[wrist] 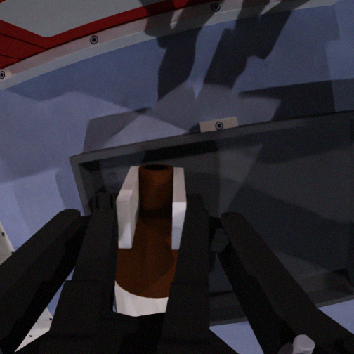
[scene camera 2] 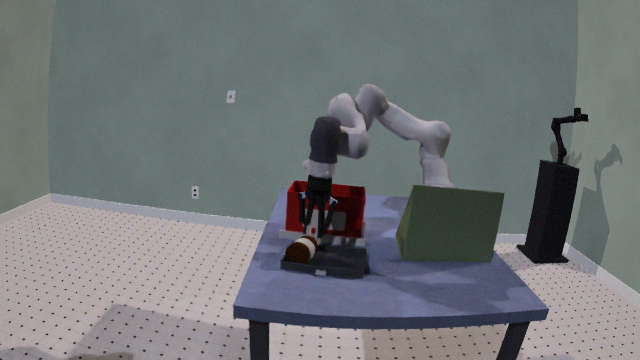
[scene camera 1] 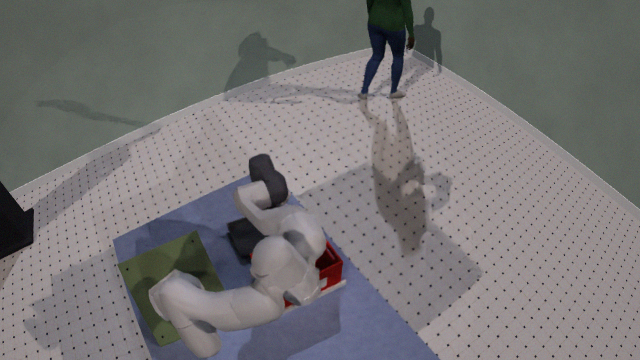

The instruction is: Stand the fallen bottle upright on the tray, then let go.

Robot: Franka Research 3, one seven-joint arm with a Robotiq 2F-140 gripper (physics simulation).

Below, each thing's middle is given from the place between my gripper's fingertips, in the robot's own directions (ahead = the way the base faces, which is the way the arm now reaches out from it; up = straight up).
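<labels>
Brown bottle [wrist: 144, 272]: my gripper 10 mm below it, 20 mm short of it, 60 mm to the right of it.
</labels>
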